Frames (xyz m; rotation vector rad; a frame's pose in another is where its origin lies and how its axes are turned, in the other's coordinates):
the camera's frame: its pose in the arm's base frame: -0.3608 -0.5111 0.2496 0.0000 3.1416 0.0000
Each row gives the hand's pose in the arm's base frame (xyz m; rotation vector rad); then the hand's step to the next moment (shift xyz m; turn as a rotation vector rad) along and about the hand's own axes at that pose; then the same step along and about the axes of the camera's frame.
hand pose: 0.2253 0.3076 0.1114 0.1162 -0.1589 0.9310
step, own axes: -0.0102 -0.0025 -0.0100 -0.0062 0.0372 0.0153
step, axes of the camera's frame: 0.0031 -0.0078 0.0118 0.0349 0.0146 -0.0150
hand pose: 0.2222 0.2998 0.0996 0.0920 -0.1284 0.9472
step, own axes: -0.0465 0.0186 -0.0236 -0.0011 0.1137 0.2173
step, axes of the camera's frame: 0.0403 -0.0233 0.0299 0.1082 0.0359 -0.2172
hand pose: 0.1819 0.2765 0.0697 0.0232 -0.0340 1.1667
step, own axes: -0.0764 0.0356 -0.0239 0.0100 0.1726 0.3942
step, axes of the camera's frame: 0.0624 -0.0553 0.0268 0.1606 0.0629 -0.3944
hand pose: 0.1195 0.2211 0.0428 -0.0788 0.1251 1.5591
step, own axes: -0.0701 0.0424 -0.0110 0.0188 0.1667 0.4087
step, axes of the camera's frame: 0.0432 -0.0705 0.0006 0.1542 0.0734 -0.4074
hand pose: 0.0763 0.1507 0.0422 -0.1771 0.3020 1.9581
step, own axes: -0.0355 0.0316 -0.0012 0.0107 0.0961 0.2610
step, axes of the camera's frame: 0.0150 -0.0434 -0.0122 0.0885 0.0496 -0.2592
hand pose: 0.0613 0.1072 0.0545 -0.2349 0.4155 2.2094
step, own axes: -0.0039 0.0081 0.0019 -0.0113 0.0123 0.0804
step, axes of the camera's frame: 0.0040 -0.0068 -0.0047 0.0046 0.0148 -0.0806
